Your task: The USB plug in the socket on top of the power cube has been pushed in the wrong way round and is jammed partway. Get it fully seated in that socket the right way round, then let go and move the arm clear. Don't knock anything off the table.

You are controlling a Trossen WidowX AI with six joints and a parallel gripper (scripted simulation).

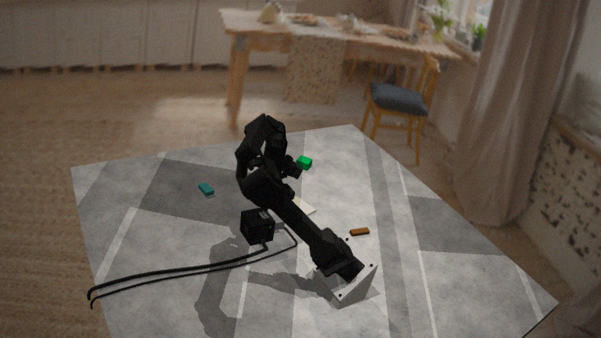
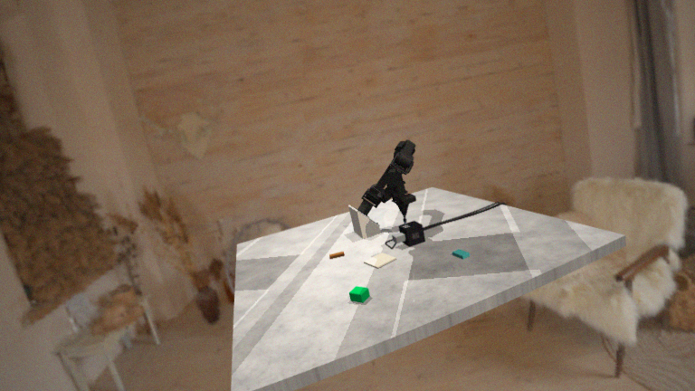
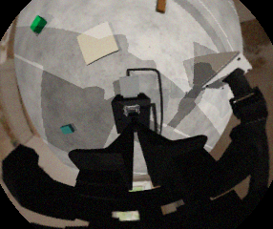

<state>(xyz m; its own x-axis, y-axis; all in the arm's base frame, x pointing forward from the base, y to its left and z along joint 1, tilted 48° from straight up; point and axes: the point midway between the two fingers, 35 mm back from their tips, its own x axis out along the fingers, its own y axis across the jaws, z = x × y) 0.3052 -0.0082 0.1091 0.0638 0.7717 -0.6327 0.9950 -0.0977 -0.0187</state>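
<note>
My gripper tip is now 2 cm above the dark USB plug. The rest, counted from my gripper tip: brown block (29 cm to the right, 13 cm behind, 12 cm below); then teal block (27 cm ahead, 12 cm below, 6 cm to the left); then white card (18 cm to the right, 12 cm below, 7 cm ahead).
</note>
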